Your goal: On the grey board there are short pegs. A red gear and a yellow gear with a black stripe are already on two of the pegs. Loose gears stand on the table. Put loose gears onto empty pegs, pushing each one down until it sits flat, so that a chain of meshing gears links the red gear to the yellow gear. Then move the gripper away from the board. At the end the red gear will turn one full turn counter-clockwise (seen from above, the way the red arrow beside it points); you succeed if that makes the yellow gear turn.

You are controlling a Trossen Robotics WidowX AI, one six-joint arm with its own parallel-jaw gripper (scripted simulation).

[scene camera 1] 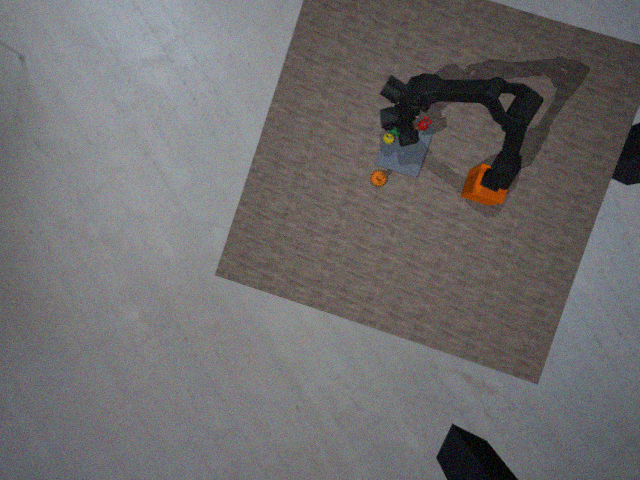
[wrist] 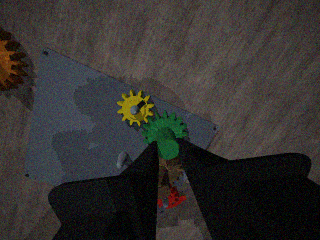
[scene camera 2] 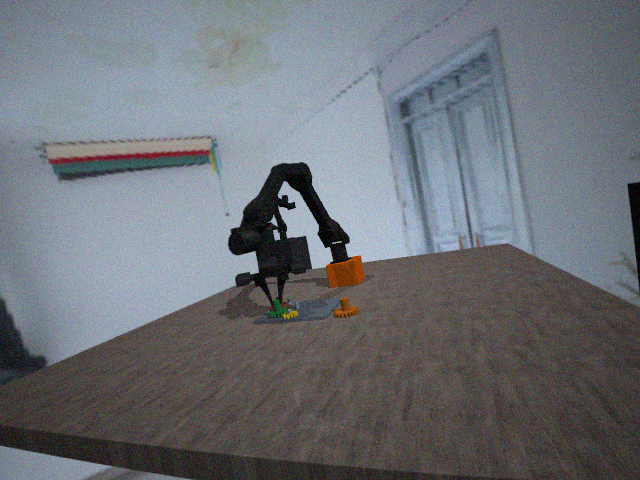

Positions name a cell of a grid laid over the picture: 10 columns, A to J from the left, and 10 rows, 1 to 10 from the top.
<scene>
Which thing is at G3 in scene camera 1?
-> The gripper.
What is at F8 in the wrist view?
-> A brown gear.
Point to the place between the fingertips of the gripper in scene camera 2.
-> E7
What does the gripper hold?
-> A green gear.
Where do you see a green gear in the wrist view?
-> F6
</scene>
